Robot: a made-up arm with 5 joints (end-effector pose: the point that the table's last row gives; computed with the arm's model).
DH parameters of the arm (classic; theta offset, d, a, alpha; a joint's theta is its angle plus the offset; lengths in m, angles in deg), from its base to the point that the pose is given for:
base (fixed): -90 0.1 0 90
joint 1: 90 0.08 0.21 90
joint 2: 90 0.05 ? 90
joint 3: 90 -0.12 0.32 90
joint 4: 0 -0.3 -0.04 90
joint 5: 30.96 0 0.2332 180
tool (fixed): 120.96 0 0 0
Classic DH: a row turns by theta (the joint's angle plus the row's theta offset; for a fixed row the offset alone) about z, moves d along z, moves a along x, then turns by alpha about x.
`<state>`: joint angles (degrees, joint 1 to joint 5).
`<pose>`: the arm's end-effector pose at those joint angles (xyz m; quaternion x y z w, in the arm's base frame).
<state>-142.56 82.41 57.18 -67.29 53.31</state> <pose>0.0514 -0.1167 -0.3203 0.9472 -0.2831 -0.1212 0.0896</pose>
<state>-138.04 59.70 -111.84 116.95 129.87</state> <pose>-0.0685 0.3832 0.3849 -0.4607 0.7611 -0.2730 0.3661</pose>
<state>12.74 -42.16 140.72 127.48 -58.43</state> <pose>-0.2697 0.4557 0.4056 -0.4862 -0.5014 0.7100 0.0902</pose>
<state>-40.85 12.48 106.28 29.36 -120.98</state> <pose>-0.0165 0.3568 0.5156 0.4577 0.2282 -0.8260 0.2371</pose>
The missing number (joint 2, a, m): 0.09
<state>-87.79 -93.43 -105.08 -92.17 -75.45</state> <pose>-0.2950 -0.7542 -0.2867 0.5877 0.0785 -0.0899 0.8003</pose>
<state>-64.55 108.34 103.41 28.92 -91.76</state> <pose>-0.0526 -0.1296 0.7476 -0.8318 -0.1174 0.3522 0.4126</pose>
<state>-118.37 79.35 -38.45 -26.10 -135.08</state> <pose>0.0288 -0.0595 -0.5682 0.0717 -0.7887 -0.2132 0.5722</pose>
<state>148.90 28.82 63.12 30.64 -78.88</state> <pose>0.3861 0.0492 -0.3341 0.4305 -0.7766 -0.2608 0.3789</pose>
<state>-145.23 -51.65 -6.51 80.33 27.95</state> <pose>-0.1294 0.2047 -0.2939 0.4770 -0.0063 0.2220 0.8504</pose>
